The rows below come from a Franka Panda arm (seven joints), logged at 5 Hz.
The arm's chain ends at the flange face. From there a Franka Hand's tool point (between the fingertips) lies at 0.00 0.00 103.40 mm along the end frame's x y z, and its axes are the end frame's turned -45 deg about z.
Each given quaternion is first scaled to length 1.
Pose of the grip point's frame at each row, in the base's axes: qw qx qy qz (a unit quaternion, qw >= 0); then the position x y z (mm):
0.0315 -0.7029 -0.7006 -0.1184 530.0 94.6 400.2
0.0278 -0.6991 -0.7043 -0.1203 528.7 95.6 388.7
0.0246 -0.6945 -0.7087 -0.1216 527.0 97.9 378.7
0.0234 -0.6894 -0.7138 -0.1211 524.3 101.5 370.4
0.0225 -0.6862 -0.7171 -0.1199 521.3 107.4 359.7
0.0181 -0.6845 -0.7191 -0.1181 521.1 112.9 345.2
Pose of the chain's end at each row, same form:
0.0744 -0.9175 -0.3783 -0.0973 517.4 72.9 500.5
0.0717 -0.9154 -0.3831 -0.1005 515.4 74.1 488.9
0.0693 -0.9129 -0.3890 -0.1029 513.1 76.5 478.9
0.0680 -0.9101 -0.3956 -0.1029 510.5 80.3 470.7
0.0667 -0.9084 -0.3999 -0.1022 507.6 86.4 460.0
0.0619 -0.9076 -0.4024 -0.1022 507.1 92.8 445.6

